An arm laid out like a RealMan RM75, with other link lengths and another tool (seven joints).
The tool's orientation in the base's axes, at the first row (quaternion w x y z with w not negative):
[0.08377, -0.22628, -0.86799, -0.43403]
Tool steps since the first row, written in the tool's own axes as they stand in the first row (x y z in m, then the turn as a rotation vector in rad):
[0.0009, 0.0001, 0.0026, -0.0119, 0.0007, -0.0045]
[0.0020, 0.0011, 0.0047, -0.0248, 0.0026, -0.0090]
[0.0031, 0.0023, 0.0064, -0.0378, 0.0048, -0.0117]
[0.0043, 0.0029, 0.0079, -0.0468, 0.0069, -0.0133]
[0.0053, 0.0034, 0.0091, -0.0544, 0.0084, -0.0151]
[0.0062, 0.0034, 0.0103, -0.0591, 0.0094, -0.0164]
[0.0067, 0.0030, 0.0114, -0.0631, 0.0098, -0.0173]
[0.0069, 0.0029, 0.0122, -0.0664, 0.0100, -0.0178]
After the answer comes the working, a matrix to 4 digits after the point.
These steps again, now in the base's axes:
[-0.0006, 0.0024, -0.0012, 0.0106, -0.0070, -0.0008]
[-0.0010, 0.0049, -0.0014, 0.0227, -0.0137, -0.0011]
[-0.0013, 0.0073, -0.0012, 0.0350, -0.0189, -0.0024]
[-0.0020, 0.0091, -0.0013, 0.0439, -0.0219, -0.0030]
[-0.0026, 0.0107, -0.0013, 0.0512, -0.0250, -0.0034]
[-0.0034, 0.0119, -0.0017, 0.0558, -0.0270, -0.0035]
[-0.0039, 0.0127, -0.0025, 0.0594, -0.0288, -0.0040]
[-0.0041, 0.0134, -0.0030, 0.0624, -0.0301, -0.0047]

The tool's axes in the first row as the columns of a matrix, in the base's axes (rounded; the answer above uses it unrounded):
[-0.8836, 0.4655, 0.0510]
[0.3201, 0.5208, 0.7914]
[0.3418, 0.7156, -0.6092]

